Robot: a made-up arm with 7 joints. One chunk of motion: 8 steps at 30 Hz.
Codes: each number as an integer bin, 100 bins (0 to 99) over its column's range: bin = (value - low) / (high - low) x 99, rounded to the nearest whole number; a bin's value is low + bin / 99 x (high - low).
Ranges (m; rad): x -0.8..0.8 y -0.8..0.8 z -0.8..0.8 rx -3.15..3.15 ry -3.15..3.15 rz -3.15..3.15
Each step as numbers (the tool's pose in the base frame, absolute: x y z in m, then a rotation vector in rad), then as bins.
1 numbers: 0.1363 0.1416 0.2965 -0.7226 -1.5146 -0.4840
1 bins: 58 58 68 38 26 42
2 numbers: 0.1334 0.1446 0.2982 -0.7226 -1.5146 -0.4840
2 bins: 58 58 68 38 26 42
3 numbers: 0.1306 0.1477 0.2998 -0.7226 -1.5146 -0.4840
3 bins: 58 59 68 38 26 42
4 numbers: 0.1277 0.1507 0.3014 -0.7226 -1.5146 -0.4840
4 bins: 57 59 68 38 26 42
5 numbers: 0.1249 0.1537 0.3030 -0.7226 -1.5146 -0.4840
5 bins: 57 59 68 38 26 42
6 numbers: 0.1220 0.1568 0.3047 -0.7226 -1.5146 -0.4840
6 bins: 57 59 68 38 26 42
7 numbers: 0.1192 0.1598 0.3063 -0.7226 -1.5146 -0.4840
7 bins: 57 59 68 38 26 42
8 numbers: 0.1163 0.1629 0.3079 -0.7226 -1.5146 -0.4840
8 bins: 57 60 69 38 26 42
